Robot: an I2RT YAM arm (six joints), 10 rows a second.
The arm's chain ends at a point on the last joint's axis. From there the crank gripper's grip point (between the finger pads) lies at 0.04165 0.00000 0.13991 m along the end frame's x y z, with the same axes.
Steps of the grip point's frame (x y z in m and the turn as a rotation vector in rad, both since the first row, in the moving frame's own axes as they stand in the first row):
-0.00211, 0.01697, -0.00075, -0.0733, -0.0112, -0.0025
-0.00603, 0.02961, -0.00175, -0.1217, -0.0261, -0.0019
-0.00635, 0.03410, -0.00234, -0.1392, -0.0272, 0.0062
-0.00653, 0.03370, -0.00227, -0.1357, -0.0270, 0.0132
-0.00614, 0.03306, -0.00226, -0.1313, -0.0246, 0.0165
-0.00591, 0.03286, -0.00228, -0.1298, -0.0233, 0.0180
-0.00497, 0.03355, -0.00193, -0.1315, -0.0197, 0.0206
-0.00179, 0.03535, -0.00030, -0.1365, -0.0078, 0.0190
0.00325, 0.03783, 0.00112, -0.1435, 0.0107, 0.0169
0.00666, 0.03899, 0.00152, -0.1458, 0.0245, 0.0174
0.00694, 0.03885, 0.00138, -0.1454, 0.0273, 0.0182
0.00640, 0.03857, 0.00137, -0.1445, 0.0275, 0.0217
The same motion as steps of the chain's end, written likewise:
-0.00055, 0.00681, -0.00084, -0.0733, -0.0112, -0.0025
-0.00239, 0.01264, -0.00176, -0.1217, -0.0261, -0.0019
-0.00248, 0.01437, -0.00205, -0.1392, -0.0272, 0.0062
-0.00262, 0.01418, -0.00202, -0.1357, -0.0270, 0.0132
-0.00254, 0.01402, -0.00199, -0.1313, -0.0246, 0.0165
-0.00248, 0.01397, -0.00198, -0.1298, -0.0233, 0.0180
-0.00202, 0.01433, -0.00146, -0.1315, -0.0197, 0.0206
-0.00051, 0.01551, 0.00074, -0.1365, -0.0078, 0.0190
0.00194, 0.01714, 0.00306, -0.1435, 0.0107, 0.0169
0.00344, 0.01799, 0.00412, -0.1458, 0.0245, 0.0174
0.00334, 0.01787, 0.00410, -0.1454, 0.0273, 0.0182
0.00281, 0.01757, 0.00409, -0.1445, 0.0275, 0.0217

